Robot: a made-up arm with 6 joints. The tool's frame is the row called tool. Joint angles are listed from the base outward.
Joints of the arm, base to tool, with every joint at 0 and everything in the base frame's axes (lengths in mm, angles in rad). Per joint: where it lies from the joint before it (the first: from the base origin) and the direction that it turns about. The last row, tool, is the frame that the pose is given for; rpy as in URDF.
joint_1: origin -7.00 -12.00 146.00 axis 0 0 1
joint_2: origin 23.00 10.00 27.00 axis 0 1 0
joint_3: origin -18.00 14.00 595.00 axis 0 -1 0
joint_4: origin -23.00 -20.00 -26.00 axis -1 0 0
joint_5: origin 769.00 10.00 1.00 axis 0 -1 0
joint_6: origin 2.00 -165.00 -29.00 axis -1 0 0
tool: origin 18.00 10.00 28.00 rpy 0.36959 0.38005 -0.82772
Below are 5 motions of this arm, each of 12 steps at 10 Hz.
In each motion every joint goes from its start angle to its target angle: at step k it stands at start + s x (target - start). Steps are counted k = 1, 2, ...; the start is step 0. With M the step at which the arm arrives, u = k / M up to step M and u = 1 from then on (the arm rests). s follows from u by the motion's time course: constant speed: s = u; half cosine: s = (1 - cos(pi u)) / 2; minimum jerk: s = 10 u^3 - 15 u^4 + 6 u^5.
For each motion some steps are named. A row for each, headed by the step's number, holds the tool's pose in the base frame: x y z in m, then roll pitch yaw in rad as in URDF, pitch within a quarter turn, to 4 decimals.
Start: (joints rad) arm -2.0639 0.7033 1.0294 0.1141 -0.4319 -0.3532
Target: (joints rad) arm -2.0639 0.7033 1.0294 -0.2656 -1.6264 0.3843
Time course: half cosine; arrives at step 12
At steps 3, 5, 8, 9, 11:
3: -0.6704 -0.9330 0.8572 0.2618 0.7028 -3.0091
5: -0.6663 -0.9371 0.8394 -0.1002 0.7837 3.1178
8: -0.6539 -0.9405 0.8128 -0.7277 0.8672 2.9370
9: -0.6497 -0.9405 0.8068 -0.8923 0.8897 2.9105
11: -0.6444 -0.9400 0.8004 -1.0929 0.9230 2.8889

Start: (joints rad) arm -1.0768 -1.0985 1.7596 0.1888 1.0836 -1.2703
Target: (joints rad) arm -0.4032 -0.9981 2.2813 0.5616 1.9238 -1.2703
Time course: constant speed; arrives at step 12
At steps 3, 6, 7, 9, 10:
3: -0.9139 0.8859 0.5365 -1.7184 0.1726 1.9703
6: -1.0436 0.7247 0.4514 -1.9044 0.4337 2.0028
7: -1.0783 0.6652 0.4233 -1.9813 0.5122 1.9955
9: -1.1334 0.5396 0.3683 -2.1665 0.6493 1.9460
10: -1.1537 0.4745 0.3413 -2.2770 0.7048 1.9018

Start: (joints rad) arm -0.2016 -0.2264 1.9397 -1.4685 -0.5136 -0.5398
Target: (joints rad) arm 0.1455 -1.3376 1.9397 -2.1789 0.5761 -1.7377
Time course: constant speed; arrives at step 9
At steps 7, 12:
7: -1.2680 -0.0080 0.7025 0.7840 0.3916 2.8868
12: -1.3615 -0.0934 0.3591 1.2228 0.6478 -2.8284

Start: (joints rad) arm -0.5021 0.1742 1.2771 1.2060 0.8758 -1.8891
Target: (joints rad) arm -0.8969 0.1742 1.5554 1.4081 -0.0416 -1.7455
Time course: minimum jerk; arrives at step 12
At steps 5, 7, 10, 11, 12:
5: 0.1602 -0.2113 1.5398 0.9098 -0.6077 -0.6152
7: 0.0870 -0.1788 1.5451 1.1897 -0.6020 -1.0828
10: 0.0250 -0.1299 1.5428 1.4667 -0.5176 -1.5257
11: 0.0197 -0.1244 1.5422 1.4920 -0.5053 -1.5657
12: 0.0189 -0.1235 1.5420 1.4962 -0.5032 -1.5723

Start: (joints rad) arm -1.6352 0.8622 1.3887 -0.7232 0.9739 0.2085
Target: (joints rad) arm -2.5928 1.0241 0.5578 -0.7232 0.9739 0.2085
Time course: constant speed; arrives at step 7
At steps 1, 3, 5, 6, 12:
1: -0.3587 -1.1823 0.7500 1.7097 -0.0184 -2.7348
3: -0.6801 -1.0793 0.5129 1.4755 0.1427 -3.0231
5: -0.9283 -0.8413 0.2774 1.2305 0.2957 2.9328
6: -1.0067 -0.6866 0.1657 1.1003 0.3661 2.7536
12: -1.0485 -0.5190 0.0606 0.9631 0.4305 2.5635

